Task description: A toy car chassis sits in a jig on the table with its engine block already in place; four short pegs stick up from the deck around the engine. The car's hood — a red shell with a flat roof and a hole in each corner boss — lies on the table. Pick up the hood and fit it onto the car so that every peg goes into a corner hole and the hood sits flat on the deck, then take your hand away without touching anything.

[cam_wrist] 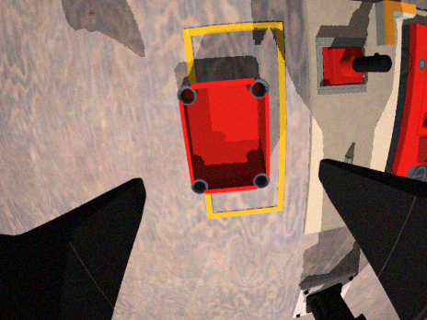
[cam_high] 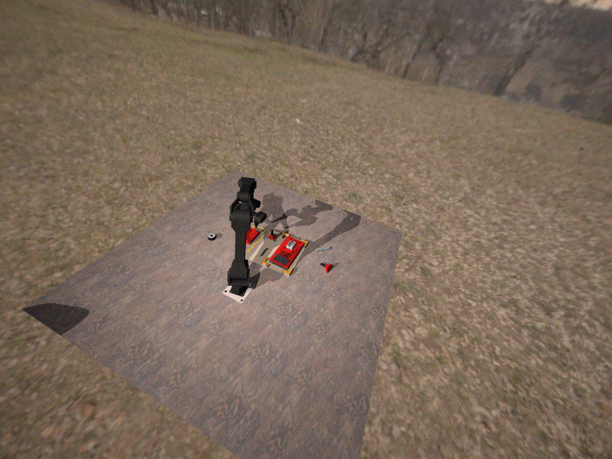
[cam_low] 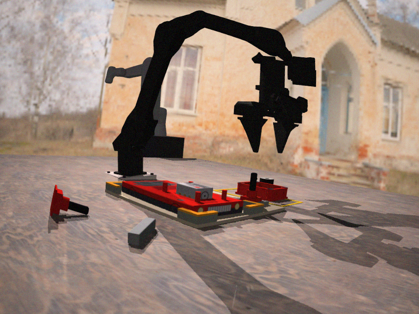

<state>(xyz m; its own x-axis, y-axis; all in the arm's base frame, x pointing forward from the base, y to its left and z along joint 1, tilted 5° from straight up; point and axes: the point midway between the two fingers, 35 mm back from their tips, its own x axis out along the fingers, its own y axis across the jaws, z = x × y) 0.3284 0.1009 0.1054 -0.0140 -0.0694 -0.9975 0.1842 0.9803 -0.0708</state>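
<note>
Now: gripper tip 90 mm above the red hood. Round my gripper tip: tan jig: 210 mm to the right, 80 mm below, 40 mm behind; white engine block: 240 mm to the right, 70 mm below, 10 mm behind.
</note>
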